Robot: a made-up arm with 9 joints.
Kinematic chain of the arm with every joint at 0, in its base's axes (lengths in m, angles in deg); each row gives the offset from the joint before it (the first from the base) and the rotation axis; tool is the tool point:
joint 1: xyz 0 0 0.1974 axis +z
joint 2: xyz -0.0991 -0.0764 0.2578 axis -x
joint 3: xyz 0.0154 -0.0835 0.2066 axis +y
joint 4: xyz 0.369 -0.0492 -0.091 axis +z
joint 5: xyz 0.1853 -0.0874 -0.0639 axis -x
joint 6: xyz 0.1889 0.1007 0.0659 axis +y
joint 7: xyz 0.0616 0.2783 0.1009 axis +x
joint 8: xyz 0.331 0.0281 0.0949 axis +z
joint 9: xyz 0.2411 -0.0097 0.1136 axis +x
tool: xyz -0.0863 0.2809 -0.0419
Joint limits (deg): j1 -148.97..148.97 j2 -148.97..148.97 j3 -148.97..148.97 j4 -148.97..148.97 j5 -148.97..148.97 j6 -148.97..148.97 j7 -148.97..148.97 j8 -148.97..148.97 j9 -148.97..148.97
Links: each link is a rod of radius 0.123 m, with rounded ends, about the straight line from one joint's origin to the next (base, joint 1, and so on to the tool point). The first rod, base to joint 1, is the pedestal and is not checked.
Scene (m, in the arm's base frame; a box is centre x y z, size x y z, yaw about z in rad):
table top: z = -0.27
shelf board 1: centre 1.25 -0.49 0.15 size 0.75 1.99 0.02 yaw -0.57
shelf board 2: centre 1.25 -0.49 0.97 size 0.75 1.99 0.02 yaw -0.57
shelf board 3: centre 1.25 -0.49 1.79 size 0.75 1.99 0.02 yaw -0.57
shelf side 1: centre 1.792 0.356 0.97 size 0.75 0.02 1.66 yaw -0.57
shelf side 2: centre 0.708 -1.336 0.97 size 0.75 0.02 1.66 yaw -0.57
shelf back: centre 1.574 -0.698 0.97 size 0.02 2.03 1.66 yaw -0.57
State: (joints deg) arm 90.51 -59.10 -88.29 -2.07 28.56 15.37 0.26 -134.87 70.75
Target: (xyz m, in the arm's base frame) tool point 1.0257 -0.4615 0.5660
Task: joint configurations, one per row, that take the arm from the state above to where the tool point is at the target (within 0.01 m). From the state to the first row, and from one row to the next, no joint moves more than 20 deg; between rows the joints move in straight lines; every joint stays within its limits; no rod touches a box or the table.
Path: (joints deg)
1: 84.30 -50.91 -73.51 -1.12 34.42 18.38 11.06 -132.08 90.30
2: 78.09 -42.73 -58.72 -0.16 40.27 21.39 21.86 -129.29 109.86
3: 71.88 -34.54 -43.94 0.79 46.13 24.40 32.66 -126.50 129.42
4: 65.68 -26.35 -29.15 1.74 51.98 27.41 43.46 -123.71 148.97
5: 78.51 -41.05 -36.96 3.49 40.43 9.59 42.53 -116.64 141.10
6: 91.34 -55.75 -44.77 5.23 28.88 -8.24 41.60 -109.57 133.23
7: 104.18 -70.45 -52.58 6.97 17.33 -26.06 40.67 -102.51 125.37
8: 117.01 -85.15 -60.39 8.72 5.78 -43.89 39.75 -95.44 117.50
9: 109.54 -87.18 -70.41 6.50 9.64 -40.28 31.00 -112.79 104.34
10: 102.06 -89.20 -80.44 4.28 13.51 -36.68 22.25 -130.15 91.17
11: 94.59 -91.22 -90.46 2.06 17.38 -33.08 13.51 -147.50 78.01

